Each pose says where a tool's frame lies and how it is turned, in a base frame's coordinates. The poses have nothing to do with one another.
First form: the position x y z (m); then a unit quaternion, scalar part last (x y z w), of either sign.
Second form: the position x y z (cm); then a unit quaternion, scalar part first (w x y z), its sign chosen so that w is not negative. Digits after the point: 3 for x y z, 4 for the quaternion.
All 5 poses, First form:
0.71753, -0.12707, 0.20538, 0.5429, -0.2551, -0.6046, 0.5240
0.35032, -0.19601, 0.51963, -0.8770, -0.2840, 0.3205, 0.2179
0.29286, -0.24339, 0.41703, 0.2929, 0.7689, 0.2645, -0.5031
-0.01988, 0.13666, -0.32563, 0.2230, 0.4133, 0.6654, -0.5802
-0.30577, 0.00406, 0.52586, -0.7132, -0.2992, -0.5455, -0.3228
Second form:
71.753, -12.707, 20.538, 0.5240, 0.5429, -0.2551, -0.6046
35.032, -19.601, 51.963, 0.2179, -0.8770, -0.2840, 0.3205
29.286, -24.339, 41.703, 0.5031, -0.2929, -0.7689, -0.2645
-1.988, 13.666, -32.563, 0.5802, -0.2230, -0.4133, -0.6654
-30.577, 0.406, 52.586, 0.3228, 0.7132, 0.2992, 0.5455

